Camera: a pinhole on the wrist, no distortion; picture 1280 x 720 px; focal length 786.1 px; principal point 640.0 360.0 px. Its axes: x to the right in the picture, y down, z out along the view. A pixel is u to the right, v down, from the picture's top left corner.
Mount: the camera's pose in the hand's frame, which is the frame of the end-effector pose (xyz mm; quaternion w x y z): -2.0 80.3 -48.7 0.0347 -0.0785 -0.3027 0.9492
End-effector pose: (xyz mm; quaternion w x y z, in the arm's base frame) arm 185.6 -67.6 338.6 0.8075 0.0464 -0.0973 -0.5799
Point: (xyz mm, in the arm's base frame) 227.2 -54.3 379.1
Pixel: 444.3 142.0
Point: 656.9 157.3 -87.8
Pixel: behind the camera
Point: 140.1 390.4 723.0
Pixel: outside the picture
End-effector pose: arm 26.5 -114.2 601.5 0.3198 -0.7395 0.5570 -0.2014
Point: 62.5 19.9 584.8
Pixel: 1005.8 487.5
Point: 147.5 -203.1 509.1
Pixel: outside the picture
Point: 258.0 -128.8 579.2
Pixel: 258.3 517.8
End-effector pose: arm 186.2 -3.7 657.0 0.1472 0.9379 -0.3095 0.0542
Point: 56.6 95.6 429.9
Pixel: 1046.5 301.9
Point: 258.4 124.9 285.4
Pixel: 642.0 433.1
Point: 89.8 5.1 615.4
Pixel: 1174.3 247.3
